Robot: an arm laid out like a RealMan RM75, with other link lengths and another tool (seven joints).
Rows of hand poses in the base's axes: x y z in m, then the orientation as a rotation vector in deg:
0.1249, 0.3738, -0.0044, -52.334, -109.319, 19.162
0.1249, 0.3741, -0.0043, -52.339, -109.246, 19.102
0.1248, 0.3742, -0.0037, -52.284, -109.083, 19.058
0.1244, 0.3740, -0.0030, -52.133, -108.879, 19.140
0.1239, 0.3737, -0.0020, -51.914, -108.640, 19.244
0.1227, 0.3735, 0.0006, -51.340, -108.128, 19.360
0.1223, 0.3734, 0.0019, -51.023, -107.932, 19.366
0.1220, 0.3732, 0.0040, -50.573, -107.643, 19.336
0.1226, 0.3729, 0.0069, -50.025, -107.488, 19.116
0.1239, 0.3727, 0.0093, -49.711, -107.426, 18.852
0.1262, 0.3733, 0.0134, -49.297, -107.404, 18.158
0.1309, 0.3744, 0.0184, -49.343, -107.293, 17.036
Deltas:
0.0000, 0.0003, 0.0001, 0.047, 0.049, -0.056
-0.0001, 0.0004, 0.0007, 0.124, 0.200, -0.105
-0.0005, 0.0002, 0.0014, 0.168, 0.449, -0.060
-0.0010, -0.0001, 0.0024, 0.236, 0.756, 0.020
-0.0022, -0.0003, 0.0050, 0.505, 1.427, 0.214
-0.0026, -0.0004, 0.0063, 0.684, 1.708, 0.331
-0.0029, -0.0006, 0.0084, 0.965, 2.108, 0.479
-0.0023, -0.0009, 0.0113, 1.411, 2.380, 0.661
-0.0010, -0.0011, 0.0137, 1.758, 2.481, 0.720
0.0013, -0.0005, 0.0178, 2.447, 2.482, 0.679
0.0060, 0.0006, 0.0228, 3.207, 2.304, 0.146

